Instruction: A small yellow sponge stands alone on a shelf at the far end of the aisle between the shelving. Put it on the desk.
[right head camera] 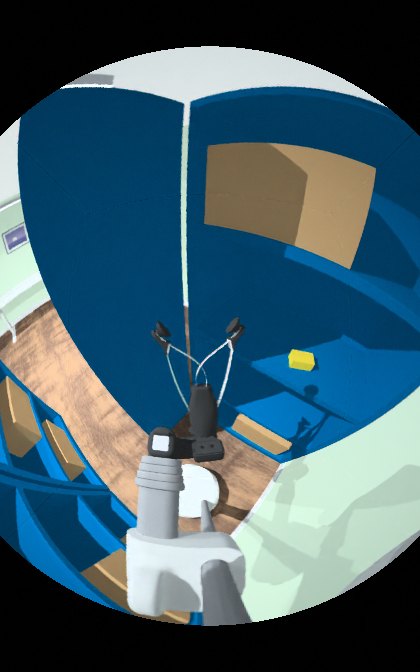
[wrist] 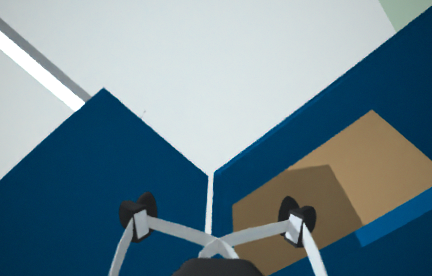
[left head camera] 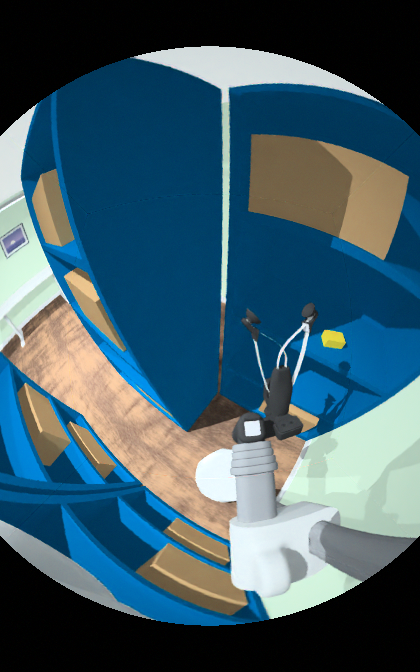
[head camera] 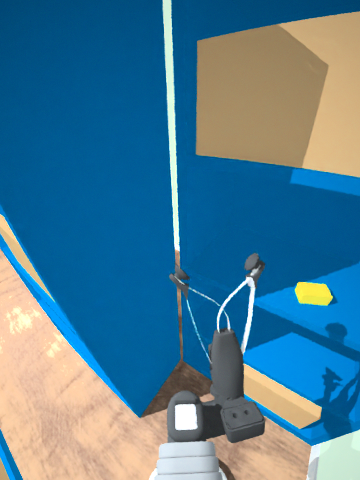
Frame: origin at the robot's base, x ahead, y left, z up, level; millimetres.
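Seen in the pictures: gripper, fingertip midpoint: (wrist: 217, 210) (head camera: 217, 258).
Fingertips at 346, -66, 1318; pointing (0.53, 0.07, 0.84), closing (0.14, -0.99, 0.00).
A point is followed by its place in that frame, as x, y, z.
The small yellow sponge (head camera: 313, 293) @(496, -465, 1008) (left head camera: 333, 339) (right head camera: 301, 360) sits alone on a blue shelf board (head camera: 345, 280) @(582, -684, 963) (left head camera: 372, 340) (right head camera: 345, 367) at the right; it does not show in the wrist view. My gripper (head camera: 217, 271) @(346, -66, 1318) (left head camera: 280, 317) (right head camera: 198, 331) (wrist: 217, 210) @(346, -66, 1318) is open and empty, its fingertips wide apart. It appears left of the sponge, in front of the narrow gap between two blue shelving units, and is apart from the sponge. A white table, possibly the desk, shows partly at the far left in the left head view (left head camera: 37, 290) and the right head view (right head camera: 25, 292).
A large blue side panel (head camera: 90, 200) @(501, 195, 1370) (left head camera: 145, 250) (right head camera: 100, 250) stands left of the gripper. A cardboard box (head camera: 250, 100) @(619, -181, 1558) (left head camera: 295, 185) (wrist: 280, 210) is above the sponge's shelf, and a low box (head camera: 280, 395) @(374, -511, 316) is below. More shelving with boxes (left head camera: 45, 425) stands at lower left. A pale wall is at lower right.
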